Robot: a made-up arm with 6 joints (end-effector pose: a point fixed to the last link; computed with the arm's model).
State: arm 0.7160 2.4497 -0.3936 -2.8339 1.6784 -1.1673
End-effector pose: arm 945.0 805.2 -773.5 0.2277 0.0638 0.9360 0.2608
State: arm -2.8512 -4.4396 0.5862 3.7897 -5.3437 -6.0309
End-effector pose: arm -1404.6 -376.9 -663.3 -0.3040 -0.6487 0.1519 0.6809
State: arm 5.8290 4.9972 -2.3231 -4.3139 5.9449 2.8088
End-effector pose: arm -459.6 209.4 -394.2 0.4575 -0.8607 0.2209 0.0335
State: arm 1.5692 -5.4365 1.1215 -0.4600 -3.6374 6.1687
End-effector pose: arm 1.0 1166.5 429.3 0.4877 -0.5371 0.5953 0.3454
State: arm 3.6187 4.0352 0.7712 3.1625 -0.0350 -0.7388
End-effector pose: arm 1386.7 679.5 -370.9 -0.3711 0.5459 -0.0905 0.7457
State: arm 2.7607 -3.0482 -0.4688 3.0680 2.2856 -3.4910
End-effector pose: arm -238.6 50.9 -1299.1 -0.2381 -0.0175 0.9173 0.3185
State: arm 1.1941 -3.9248 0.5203 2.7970 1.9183 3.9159
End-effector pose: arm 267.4 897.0 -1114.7 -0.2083 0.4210 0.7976 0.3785
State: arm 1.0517 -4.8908 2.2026 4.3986 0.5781 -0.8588
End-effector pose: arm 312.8 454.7 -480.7 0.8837 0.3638 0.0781 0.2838
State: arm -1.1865 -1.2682 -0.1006 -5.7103 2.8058 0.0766
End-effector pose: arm -465.7 1312.0 529.2 0.1745 0.6547 -0.4991 0.5402
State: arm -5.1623 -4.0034 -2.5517 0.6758 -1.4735 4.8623
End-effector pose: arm 220.7 315.2 173.4 0.7459 -0.0345 0.1798 0.6405
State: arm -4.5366 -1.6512 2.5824 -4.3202 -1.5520 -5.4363
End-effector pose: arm 159.0 -280.8 406.0 -0.7822 -0.1892 -0.5822 0.1155
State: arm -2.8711 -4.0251 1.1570 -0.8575 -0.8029 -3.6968
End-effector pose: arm -498.5 -258.3 -1251.8 0.6792 -0.6608 0.1772 0.2658
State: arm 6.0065 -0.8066 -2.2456 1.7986 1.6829 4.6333
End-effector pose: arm -602.0 358.2 55.1 0.1738 0.6512 0.7153 0.1846
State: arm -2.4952 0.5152 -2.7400 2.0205 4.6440 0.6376
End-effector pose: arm 48.4 166.2 529.5 -0.4984 0.2423 0.6360 0.5370
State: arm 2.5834 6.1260 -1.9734 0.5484 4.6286 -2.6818
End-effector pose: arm 575.4 -305.1 527.6 -0.5008 -0.7664 -0.2778 0.2911
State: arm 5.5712 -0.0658 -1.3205 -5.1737 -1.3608 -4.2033
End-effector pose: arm -659.5 436.9 1076.1 0.8220 0.1384 -0.5135 0.2037
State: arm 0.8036 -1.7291 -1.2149 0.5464 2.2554 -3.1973
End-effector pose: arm -835.3 -730.6 -599.5 0.3534 0.0089 -0.9282 0.1159
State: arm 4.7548 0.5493 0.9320 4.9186 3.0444 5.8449
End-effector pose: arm 61.4 -1009.5 923.0 -0.6896 -0.2807 -0.1642 0.6471
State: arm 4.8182 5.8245 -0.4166 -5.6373 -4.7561 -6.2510
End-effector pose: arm 33.0 867.5 1458.9 -0.0102 0.4238 -0.5035 0.7528
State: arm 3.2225 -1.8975 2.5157 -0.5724 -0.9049 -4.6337
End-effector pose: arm 484.9 -58.7 520.2 0.0406 0.2347 -0.7713 0.5903
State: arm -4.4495 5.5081 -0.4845 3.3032 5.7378 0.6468
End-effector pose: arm 317.4 -1355.1 1079.0 0.3243 0.1423 -0.2558 0.8995
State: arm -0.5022 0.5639 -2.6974 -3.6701 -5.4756 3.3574
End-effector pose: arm -83.4 146.6 364.0 -0.1869 -0.9557 -0.2175 0.0662
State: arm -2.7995 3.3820 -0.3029 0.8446 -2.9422 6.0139
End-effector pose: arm 154.8 44.0 -1308.8 -0.0756 0.0323 0.9242 0.3730
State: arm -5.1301 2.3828 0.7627 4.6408 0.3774 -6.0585
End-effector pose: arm 272.7 558.0 -1380.1 0.9426 -0.2762 0.1870 0.0133
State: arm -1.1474 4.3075 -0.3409 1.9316 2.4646 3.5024
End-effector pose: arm -393.3 1169.8 -661.1 0.4149 0.3803 0.2935 0.7727
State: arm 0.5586 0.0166 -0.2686 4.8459 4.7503 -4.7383
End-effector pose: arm -249.2 60.7 1682.5 -0.6240 -0.3300 0.1482 0.6927
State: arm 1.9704 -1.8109 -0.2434 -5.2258 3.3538 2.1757
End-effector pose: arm 520.8 -1246.3 -372.7 -0.1591 0.5415 0.8226 0.0695
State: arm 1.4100 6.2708 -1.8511 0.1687 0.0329 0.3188
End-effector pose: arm -165.1 -806.5 770.6 0.3514 -0.7108 0.4939 0.3569
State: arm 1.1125 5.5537 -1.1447 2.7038 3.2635 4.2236
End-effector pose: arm -519.8 -996.7 634.4 0.1309 0.5311 0.8062 0.2256
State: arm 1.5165 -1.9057 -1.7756 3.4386 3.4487 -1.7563
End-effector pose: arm -79.3 -603.0 -680.8 0.0438 -0.4043 0.8776 0.2538
